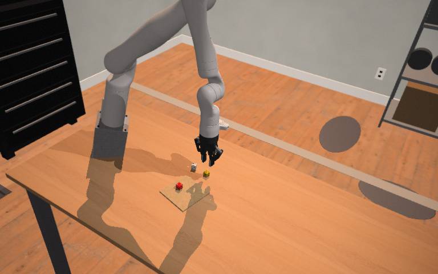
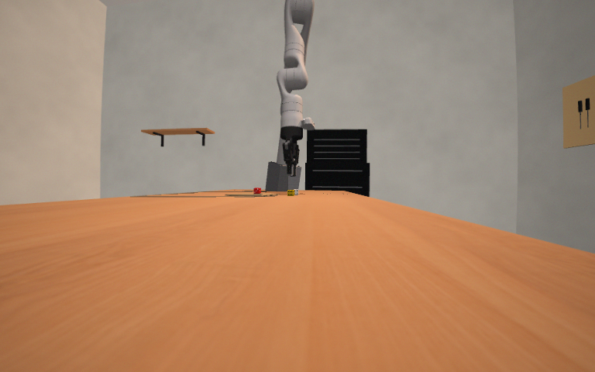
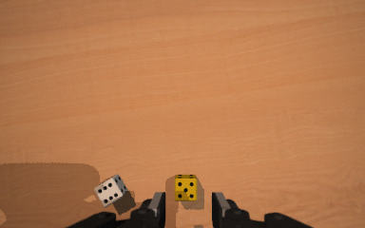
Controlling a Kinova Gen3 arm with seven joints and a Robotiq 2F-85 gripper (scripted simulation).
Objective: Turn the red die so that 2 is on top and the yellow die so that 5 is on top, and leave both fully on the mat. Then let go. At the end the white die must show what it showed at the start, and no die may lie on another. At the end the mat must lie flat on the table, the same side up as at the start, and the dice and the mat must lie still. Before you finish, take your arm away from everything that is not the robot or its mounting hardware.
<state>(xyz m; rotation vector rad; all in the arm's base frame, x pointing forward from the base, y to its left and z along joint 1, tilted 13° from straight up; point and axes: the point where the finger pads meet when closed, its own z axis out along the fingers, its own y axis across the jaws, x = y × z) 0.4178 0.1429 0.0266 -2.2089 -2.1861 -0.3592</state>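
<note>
Right now my hand is 7 cm above the yellow die. Round my hand: white die 7 cm behind, 7 cm below; tan mat 13 cm to the right, 8 cm below; red die 3 cm behind, 13 cm to the right, 7 cm below.
</note>
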